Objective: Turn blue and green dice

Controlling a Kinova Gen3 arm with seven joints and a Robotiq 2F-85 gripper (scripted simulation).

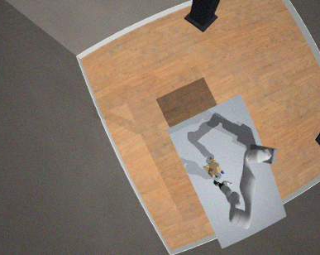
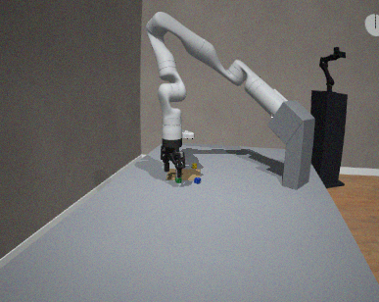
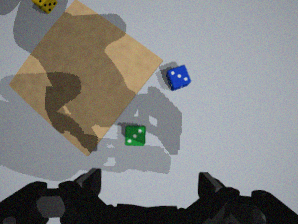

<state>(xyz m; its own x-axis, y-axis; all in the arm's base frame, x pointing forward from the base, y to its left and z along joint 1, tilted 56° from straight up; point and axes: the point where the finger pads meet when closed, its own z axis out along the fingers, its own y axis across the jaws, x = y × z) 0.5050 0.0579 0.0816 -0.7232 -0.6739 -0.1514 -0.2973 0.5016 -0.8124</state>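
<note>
The green die is 3 cm behind my hand, 3 cm to the right of it and 4 cm below it. The rest, counted from my hand: blue die 10 cm behind, 1 cm to the right, 4 cm below; tan mat 7 cm behind, 12 cm to the right, 5 cm below; yellow die 13 cm behind, 21 cm to the right, 4 cm below.
</note>
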